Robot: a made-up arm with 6 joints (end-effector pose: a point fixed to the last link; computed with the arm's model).
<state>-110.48 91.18 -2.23 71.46 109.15 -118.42</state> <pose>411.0 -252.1 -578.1 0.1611 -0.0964 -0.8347 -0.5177</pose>
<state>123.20 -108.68 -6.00 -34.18 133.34 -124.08</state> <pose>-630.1 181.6 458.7 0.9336 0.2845 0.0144 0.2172</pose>
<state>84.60 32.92 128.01 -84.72 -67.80 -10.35</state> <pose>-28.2 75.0 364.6 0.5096 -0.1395 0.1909 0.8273</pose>
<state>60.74 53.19 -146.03 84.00 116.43 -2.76</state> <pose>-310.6 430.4 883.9 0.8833 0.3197 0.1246 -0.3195</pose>
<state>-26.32 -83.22 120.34 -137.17 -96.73 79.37</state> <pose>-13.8 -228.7 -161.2 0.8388 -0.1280 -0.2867 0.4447</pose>
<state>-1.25 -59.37 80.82 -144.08 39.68 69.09</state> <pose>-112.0 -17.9 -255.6 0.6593 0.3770 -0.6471 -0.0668</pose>
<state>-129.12 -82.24 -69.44 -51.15 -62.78 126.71</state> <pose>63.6 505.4 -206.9 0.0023 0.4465 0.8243 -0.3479</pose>
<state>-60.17 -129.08 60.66 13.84 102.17 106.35</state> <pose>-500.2 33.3 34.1 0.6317 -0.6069 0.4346 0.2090</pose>
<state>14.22 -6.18 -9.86 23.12 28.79 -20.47</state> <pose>111.1 -481.7 -162.9 0.9600 -0.0881 -0.2480 -0.0955</pose>
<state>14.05 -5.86 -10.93 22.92 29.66 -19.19</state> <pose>113.7 -492.7 -164.8 0.9565 -0.1064 -0.2562 -0.0904</pose>
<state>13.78 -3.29 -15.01 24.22 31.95 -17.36</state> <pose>140.0 -527.4 -158.7 0.9377 -0.1555 -0.2995 -0.0822</pose>
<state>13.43 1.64 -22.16 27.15 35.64 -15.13</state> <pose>191.6 -586.3 -132.2 0.8930 -0.2328 -0.3778 -0.0748</pose>
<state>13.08 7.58 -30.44 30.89 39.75 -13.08</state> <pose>250.3 -651.7 -78.8 0.8238 -0.3143 -0.4660 -0.0732</pose>
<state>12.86 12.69 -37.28 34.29 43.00 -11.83</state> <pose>293.5 -701.6 -15.9 0.7533 -0.3746 -0.5351 -0.0772</pose>
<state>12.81 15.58 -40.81 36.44 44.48 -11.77</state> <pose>313.9 -724.1 24.6 0.7126 -0.4003 -0.5704 -0.0816</pose>
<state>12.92 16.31 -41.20 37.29 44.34 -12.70</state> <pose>319.1 -723.9 33.7 0.7080 -0.3973 -0.5778 -0.0836</pose>
